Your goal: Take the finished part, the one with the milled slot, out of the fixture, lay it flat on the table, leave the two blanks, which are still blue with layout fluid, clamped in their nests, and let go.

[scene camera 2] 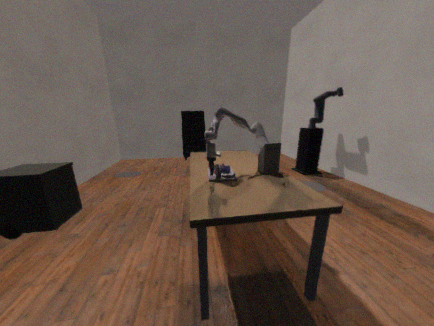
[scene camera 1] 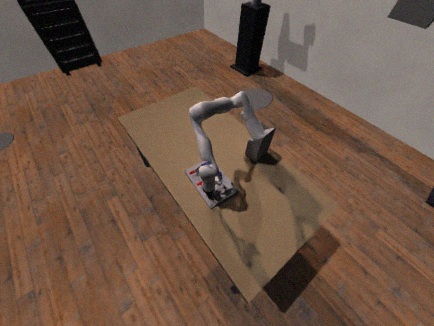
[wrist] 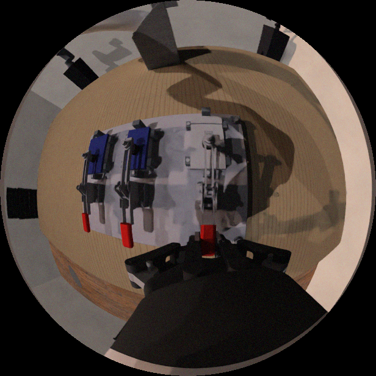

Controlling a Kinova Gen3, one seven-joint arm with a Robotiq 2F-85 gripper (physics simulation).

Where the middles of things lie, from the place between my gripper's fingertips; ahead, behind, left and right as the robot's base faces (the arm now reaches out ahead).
The finished part (wrist: 198,124) lies 140 mm behind my hand, 20 mm to the left of it and 10 mm below it. From my hand the other things lie so: fixture plate (wrist: 171,216) (100 mm behind, 100 mm to the right, 30 mm below).
